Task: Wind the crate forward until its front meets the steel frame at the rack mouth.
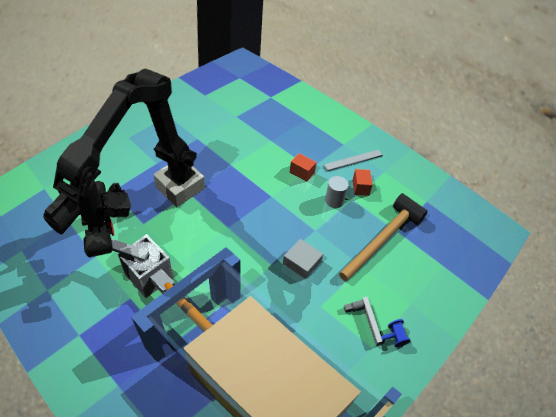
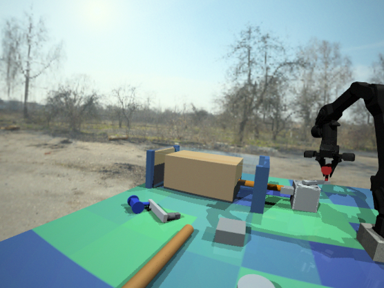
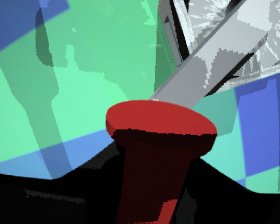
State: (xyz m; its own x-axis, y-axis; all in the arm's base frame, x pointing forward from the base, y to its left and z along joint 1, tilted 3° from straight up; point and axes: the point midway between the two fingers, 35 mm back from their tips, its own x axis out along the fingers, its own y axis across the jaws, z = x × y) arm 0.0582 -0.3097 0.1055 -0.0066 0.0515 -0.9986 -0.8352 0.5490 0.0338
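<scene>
Right now my gripper tip is 40 mm short of the red-knobbed crank, 20 mm to the right of it and 10 mm above it. The rest, counted from my gripper tip: grey winch (80 mm below, 80 mm ahead, 40 mm to the left); then red knob (20 mm above); then blue frame (250 mm ahead, 30 mm to the left, 10 mm below).
</scene>
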